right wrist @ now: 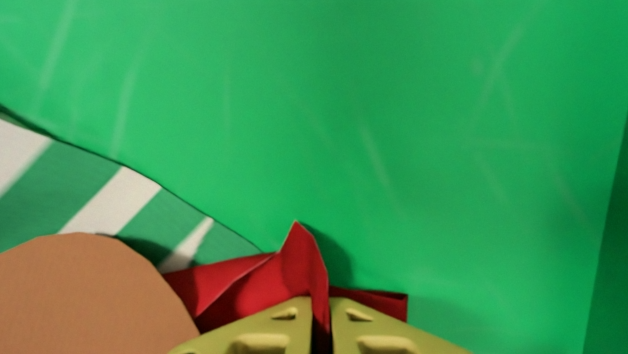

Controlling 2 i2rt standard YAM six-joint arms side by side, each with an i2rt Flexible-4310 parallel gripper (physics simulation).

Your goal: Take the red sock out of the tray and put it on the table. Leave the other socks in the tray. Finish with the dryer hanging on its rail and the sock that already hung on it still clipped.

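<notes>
The red sock [260,290] lies in the green tray [380,125], at the bottom middle of the right wrist view. My right gripper [320,313] is shut on it, with a fold of red fabric pinched up between the fingertips and a peak of it standing above them. Part of the red sock is hidden behind the fingers and under a brown sock part. My left gripper, the dryer and its rail do not show in this view.
A brown sock part [95,295] covers the lower left, close beside the right gripper, over part of the red sock. A green-and-white striped sock [105,200] lies behind it at the left. The tray's darker side wall [612,250] rises at the right.
</notes>
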